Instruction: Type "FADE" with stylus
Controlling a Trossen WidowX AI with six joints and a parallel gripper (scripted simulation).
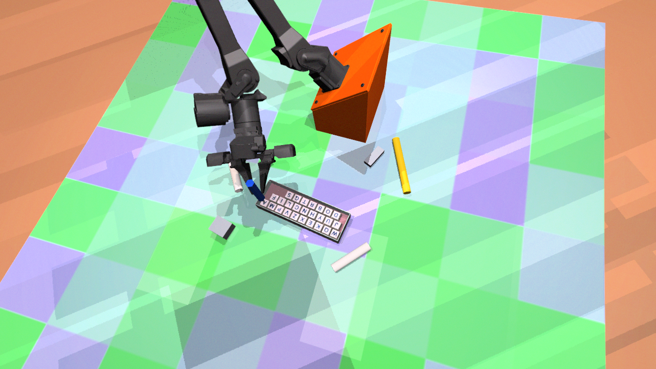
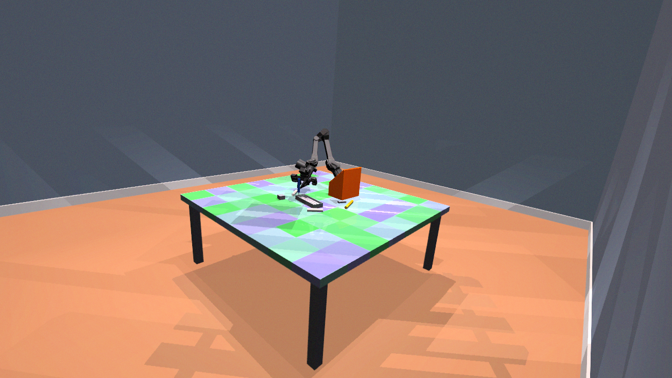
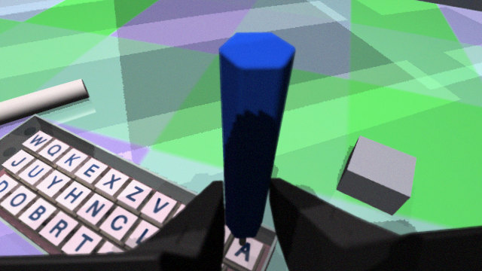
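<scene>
My gripper tip is now 9 cm short of the grey cube, 7 cm to the left of it and 7 cm above it. The rest, counted from my gripper tip: blue stylus (2 cm below); then yellow rod (27 cm to the left, 21 cm behind, 7 cm below).
</scene>
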